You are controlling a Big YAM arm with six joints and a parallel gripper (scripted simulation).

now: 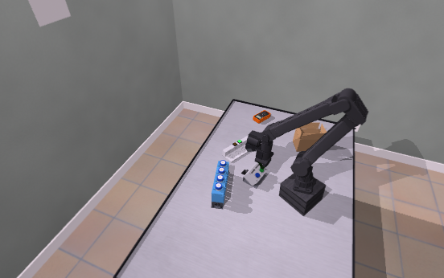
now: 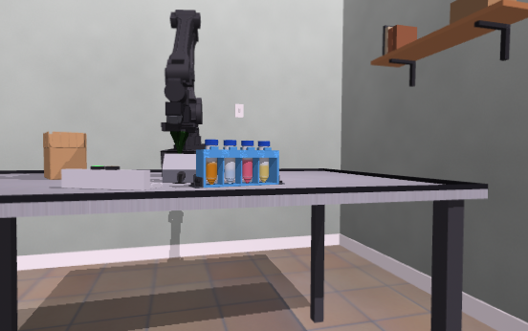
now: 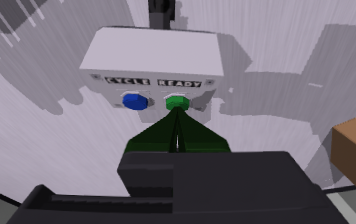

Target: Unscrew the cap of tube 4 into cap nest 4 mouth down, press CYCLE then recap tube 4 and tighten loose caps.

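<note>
The green ready key is 20 mm below my hand. Also, from my hand: white key housing: 30 mm below, 20 mm to the left, 20 mm ahead; then blue cycle key: 40 mm to the left, 20 mm below, 10 mm ahead; then cardboard box: 370 mm to the right, 210 mm behind, 20 mm below.
</note>
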